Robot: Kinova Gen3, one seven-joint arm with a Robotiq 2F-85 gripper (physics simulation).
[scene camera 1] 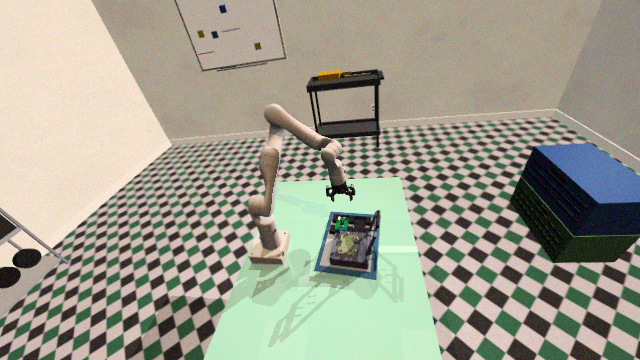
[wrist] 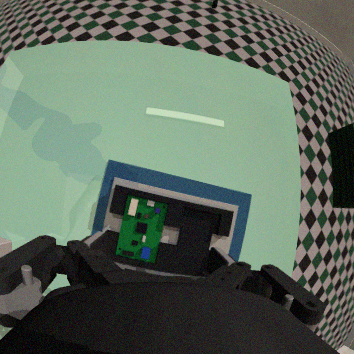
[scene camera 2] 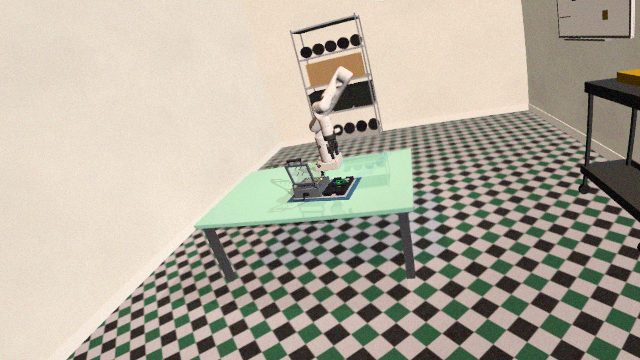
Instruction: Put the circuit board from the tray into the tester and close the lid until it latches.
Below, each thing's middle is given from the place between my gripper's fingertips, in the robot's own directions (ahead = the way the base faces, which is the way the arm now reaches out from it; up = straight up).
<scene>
I see my gripper 2 cm past the green circuit board (wrist: 142,221), 1 cm to the left of it and 17 cm above it.
</scene>
